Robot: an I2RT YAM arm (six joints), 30 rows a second.
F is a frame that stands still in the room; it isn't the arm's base.
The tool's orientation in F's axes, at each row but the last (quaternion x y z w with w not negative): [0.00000, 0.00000, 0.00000, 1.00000]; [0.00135, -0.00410, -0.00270, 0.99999]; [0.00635, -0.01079, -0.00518, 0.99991]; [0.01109, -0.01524, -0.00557, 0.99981]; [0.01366, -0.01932, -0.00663, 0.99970]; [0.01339, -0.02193, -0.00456, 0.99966]
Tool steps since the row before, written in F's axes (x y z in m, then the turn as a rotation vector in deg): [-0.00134, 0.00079, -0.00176, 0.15, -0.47, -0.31]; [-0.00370, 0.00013, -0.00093, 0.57, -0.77, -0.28]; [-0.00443, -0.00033, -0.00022, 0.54, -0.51, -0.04]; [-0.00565, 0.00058, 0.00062, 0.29, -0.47, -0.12]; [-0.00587, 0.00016, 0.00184, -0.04, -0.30, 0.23]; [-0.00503, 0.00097, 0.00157, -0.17, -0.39, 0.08]
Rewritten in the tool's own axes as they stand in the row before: [-0.00134, 0.00079, -0.00176, 0.15, -0.47, -0.31]; [-0.00371, 0.00011, -0.00090, 0.57, -0.77, -0.28]; [-0.00443, -0.00038, -0.00012, 0.54, -0.50, -0.05]; [-0.00563, 0.00053, 0.00078, 0.29, -0.47, -0.12]; [-0.00580, 0.00014, 0.00206, -0.03, -0.29, 0.24]; [-0.00497, 0.00097, 0.00176, -0.16, -0.39, 0.10]
